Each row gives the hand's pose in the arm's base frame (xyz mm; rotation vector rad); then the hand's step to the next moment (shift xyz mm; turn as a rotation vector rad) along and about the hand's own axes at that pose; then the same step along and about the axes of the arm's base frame.
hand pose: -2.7 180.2 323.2 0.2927 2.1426 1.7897
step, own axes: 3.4 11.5 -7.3 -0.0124 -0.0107 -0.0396
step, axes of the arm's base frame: -6.5 -3.3 12.0 -0.0030 -0.0426 -0.0029
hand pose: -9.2 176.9 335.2 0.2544 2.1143 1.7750
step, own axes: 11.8 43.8 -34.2 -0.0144 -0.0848 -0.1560
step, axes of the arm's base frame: -28.3 -18.4 45.7 -0.0393 -0.1636 -0.0586
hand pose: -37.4 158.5 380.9 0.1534 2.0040 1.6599
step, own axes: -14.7 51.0 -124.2 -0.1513 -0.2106 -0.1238
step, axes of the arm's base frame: -57.0 -103.2 65.9 0.1227 -0.2213 -0.1363
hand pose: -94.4 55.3 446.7 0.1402 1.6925 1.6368
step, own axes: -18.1 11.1 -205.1 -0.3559 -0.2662 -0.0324
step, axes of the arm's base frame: -110.2 -174.2 -5.6 0.3423 -0.2719 -0.0863
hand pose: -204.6 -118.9 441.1 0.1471 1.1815 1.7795
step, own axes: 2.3 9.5 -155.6 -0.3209 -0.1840 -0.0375
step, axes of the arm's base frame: -93.3 -99.8 -75.1 0.2682 -0.2545 -0.0394
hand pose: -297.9 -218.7 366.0 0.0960 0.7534 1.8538
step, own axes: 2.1 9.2 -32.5 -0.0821 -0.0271 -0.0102
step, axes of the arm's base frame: -21.5 -14.8 -21.5 0.0521 -0.0697 0.0002
